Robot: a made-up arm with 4 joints.
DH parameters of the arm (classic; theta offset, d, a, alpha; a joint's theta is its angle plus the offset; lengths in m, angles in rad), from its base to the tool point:
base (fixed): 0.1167 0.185 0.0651 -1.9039
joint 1: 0 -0.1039 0.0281 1.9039
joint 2: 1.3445 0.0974 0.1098 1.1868
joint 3: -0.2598 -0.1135 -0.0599 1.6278
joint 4: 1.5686 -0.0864 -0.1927 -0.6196
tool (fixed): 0.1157 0.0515 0 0
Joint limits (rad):
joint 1: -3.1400..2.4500
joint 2: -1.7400..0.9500
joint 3: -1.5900..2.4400
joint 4: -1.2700..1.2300
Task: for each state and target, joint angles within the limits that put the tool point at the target. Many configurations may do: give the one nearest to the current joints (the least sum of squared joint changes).
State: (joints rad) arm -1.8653 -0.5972 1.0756 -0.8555
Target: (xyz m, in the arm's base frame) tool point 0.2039 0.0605 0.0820
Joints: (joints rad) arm -2.4210 -0.4248 1.3262 -0.1516
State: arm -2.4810 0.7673 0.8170 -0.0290
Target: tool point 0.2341 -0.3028 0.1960
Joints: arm -2.2099 0.9500 0.3882 -0.2786
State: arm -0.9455 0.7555 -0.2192 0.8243
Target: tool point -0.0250 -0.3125 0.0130
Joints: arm -1.2206 0.9205 -0.7434 0.0782
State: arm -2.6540 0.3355 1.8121 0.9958
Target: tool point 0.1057 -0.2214 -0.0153
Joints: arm -2.0695 0.6972 1.3578 1.1619
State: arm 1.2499 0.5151 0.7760 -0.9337
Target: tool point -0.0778 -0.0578 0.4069
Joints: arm 0.9752 0.1630 0.6277 -0.2375
